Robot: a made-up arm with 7 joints. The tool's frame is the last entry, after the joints.
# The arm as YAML. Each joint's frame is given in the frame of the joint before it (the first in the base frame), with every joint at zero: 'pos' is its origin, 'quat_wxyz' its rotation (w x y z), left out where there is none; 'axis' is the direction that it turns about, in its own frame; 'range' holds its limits. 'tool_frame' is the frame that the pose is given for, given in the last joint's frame.
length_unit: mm
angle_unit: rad
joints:
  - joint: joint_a
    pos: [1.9, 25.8, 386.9]
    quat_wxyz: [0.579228, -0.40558, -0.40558, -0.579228]
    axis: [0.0, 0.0, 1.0]
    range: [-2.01, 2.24]
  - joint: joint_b
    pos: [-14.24, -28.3, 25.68]
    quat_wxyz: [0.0, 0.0, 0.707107, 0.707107]
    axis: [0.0, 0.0, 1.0]
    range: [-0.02, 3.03]
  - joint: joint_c
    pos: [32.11, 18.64, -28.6]
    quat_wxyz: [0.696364, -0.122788, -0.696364, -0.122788]
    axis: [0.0, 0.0, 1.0]
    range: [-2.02, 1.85]
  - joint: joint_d
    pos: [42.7, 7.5, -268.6]
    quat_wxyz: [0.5, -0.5, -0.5, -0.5]
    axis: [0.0, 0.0, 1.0]
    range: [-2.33, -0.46]
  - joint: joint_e
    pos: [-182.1, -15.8, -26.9]
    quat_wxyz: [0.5, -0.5, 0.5, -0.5]
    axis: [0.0, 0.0, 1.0]
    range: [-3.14, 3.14]
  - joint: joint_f
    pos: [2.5, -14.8, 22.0]
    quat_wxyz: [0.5, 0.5, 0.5, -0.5]
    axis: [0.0, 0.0, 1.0]
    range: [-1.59, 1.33]
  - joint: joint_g
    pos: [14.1, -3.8, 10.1]
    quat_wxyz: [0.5, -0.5, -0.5, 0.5]
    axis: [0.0, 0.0, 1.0]
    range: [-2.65, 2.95]
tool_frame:
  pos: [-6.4, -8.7, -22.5]
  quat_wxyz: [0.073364, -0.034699, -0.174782, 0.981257]
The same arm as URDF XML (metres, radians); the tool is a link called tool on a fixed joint. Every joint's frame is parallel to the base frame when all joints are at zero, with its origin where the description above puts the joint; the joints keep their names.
<robot name="arm">
  <link name="base"/>
  <link name="link1"/>
  <link name="link2"/>
  <link name="link3"/>
  <link name="link4"/>
  <link name="link5"/>
  <link name="link6"/>
  <link name="link7"/>
  <link name="tool"/>
  <joint name="joint_a" type="revolute">
    <parent link="base"/>
    <child link="link1"/>
    <origin xyz="0.0019 0.0258 0.3869" rpy="0 0 0"/>
    <axis xyz="0 0.9397 0.342"/>
    <limit lower="-2.01" upper="2.24"/>
  </joint>
  <joint name="joint_b" type="revolute">
    <parent link="link1"/>
    <child link="link2"/>
    <origin xyz="-0.0283 0.029 -0.0046" rpy="0 0 0"/>
    <axis xyz="1 0 0"/>
    <limit lower="-0.02" upper="3.03"/>
  </joint>
  <joint name="joint_c" type="revolute">
    <parent link="link2"/>
    <child link="link3"/>
    <origin xyz="-0.0286 0.0285 -0.0238" rpy="0 0 0"/>
    <axis xyz="0 0 1"/>
    <limit lower="-2.02" upper="1.85"/>
  </joint>
  <joint name="joint_d" type="revolute">
    <parent link="link3"/>
    <child link="link4"/>
    <origin xyz="0.0427 0.0075 -0.2686" rpy="0 0 0"/>
    <axis xyz="0 1 0"/>
    <limit lower="-2.33" upper="-0.46"/>
  </joint>
  <joint name="joint_e" type="revolute">
    <parent link="link4"/>
    <child link="link5"/>
    <origin xyz="-0.0158 -0.0269 -0.1821" rpy="0 0 0"/>
    <axis xyz="0 0 1"/>
    <limit lower="-3.14" upper="3.14"/>
  </joint>
  <joint name="joint_f" type="revolute">
    <parent link="link5"/>
    <child link="link6"/>
    <origin xyz="-0.0025 0.0148 0.022" rpy="0 0 0"/>
    <axis xyz="0 1 0"/>
    <limit lower="-1.59" upper="1.33"/>
  </joint>
  <joint name="joint_g" type="revolute">
    <parent link="link6"/>
    <child link="link7"/>
    <origin xyz="0.0038 0.0101 -0.0141" rpy="0 0 0"/>
    <axis xyz="0 0 1"/>
    <limit lower="-2.65" upper="2.95"/>
  </joint>
  <joint name="tool_joint" type="fixed">
    <parent link="link7"/>
    <child link="tool"/>
    <origin xyz="0.0064 0.0087 -0.0225" rpy="-0.3559 0.0425 -0.1569"/>
  </joint>
</robot>

